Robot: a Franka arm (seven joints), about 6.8 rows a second.
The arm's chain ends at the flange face. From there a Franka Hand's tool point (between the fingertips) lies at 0.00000 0.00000 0.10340 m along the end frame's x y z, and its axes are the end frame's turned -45 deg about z.
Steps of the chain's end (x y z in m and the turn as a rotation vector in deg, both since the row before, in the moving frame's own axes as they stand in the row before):
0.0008, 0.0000, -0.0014, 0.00, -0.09, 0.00
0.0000, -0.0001, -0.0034, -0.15, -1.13, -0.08
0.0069, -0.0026, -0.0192, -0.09, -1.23, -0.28
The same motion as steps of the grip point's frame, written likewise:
0.0005, 0.0005, -0.0014, 0.06, -0.06, 0.00
-0.0016, -0.0013, -0.0034, 0.69, -0.91, -0.08
0.0050, 0.0016, -0.0192, 0.81, -0.93, -0.28

